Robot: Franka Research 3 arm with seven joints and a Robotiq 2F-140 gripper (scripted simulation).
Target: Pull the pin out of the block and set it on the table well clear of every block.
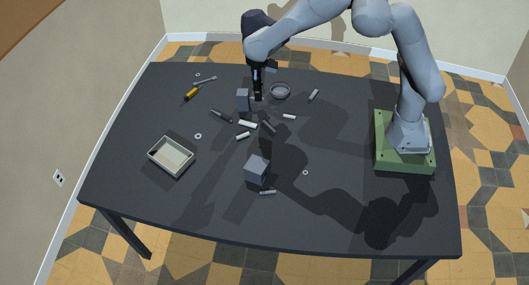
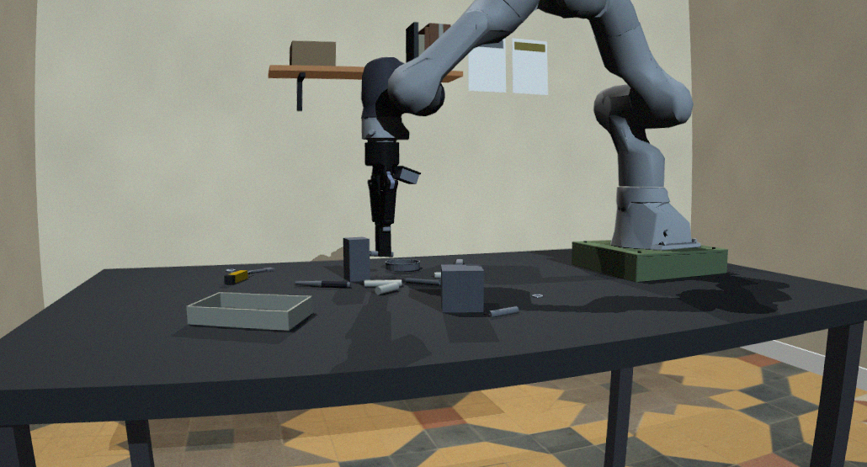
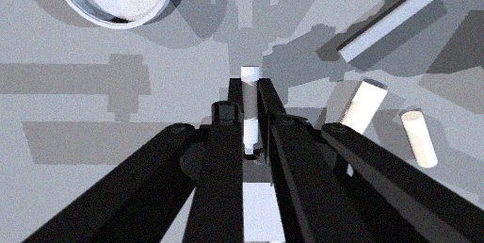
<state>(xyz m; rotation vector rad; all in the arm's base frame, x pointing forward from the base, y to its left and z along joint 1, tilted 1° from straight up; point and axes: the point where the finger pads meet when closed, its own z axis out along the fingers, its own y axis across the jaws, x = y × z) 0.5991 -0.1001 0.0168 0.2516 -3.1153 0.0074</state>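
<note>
The pin is 30 mm below my hand and 20 mm ahead of it. From my hand the other things lie so: yellow-handled screwdriver: 320 mm ahead, 70 mm below, 40 mm to the right; then round dish: 110 mm to the right, 70 mm below, 70 mm behind; then tray: 320 mm to the left, 280 mm ahead, 70 mm below.
</note>
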